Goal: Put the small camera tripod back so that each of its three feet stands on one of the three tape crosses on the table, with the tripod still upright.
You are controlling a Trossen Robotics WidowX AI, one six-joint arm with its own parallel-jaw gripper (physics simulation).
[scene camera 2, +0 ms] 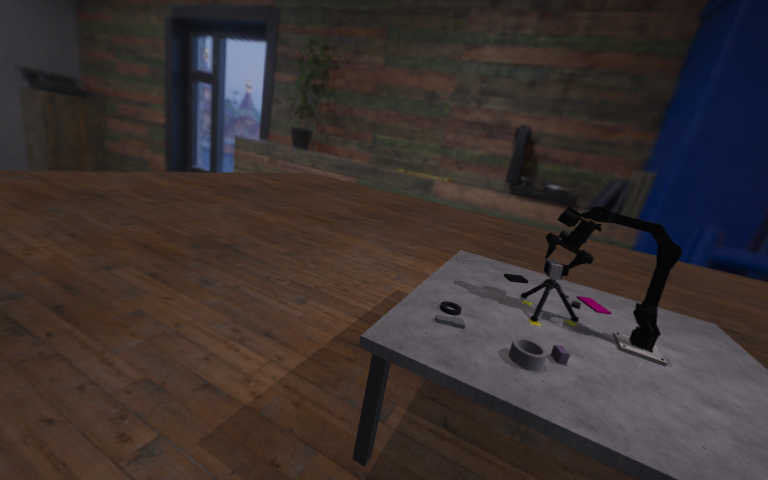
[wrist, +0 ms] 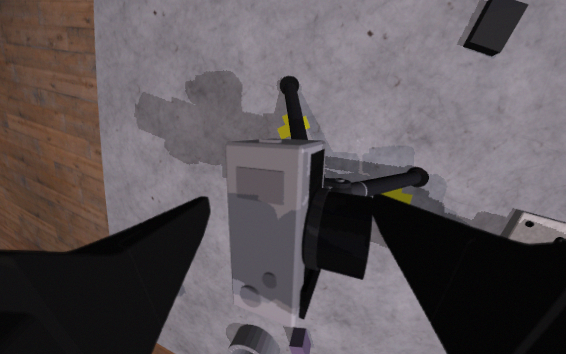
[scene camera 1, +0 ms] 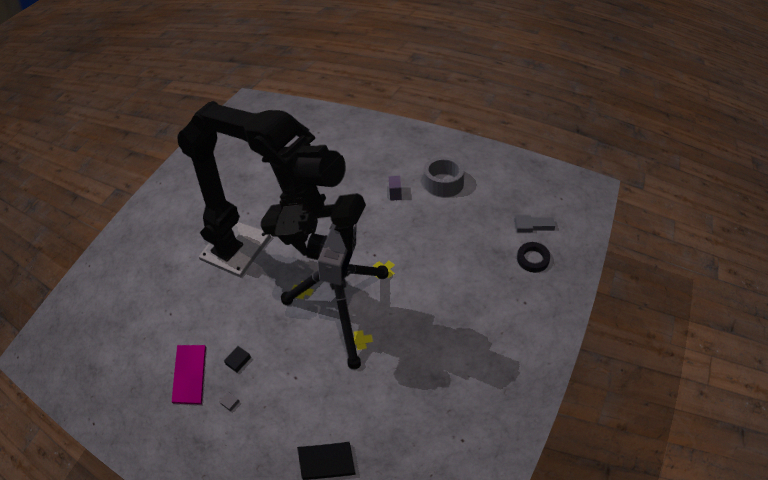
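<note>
My gripper [scene camera 1: 327,252] open, holding nothing. Gripper visible in scene camera 2 [scene camera 2: 555,264] too, likewise in the wrist view [wrist: 291,203].
</note>
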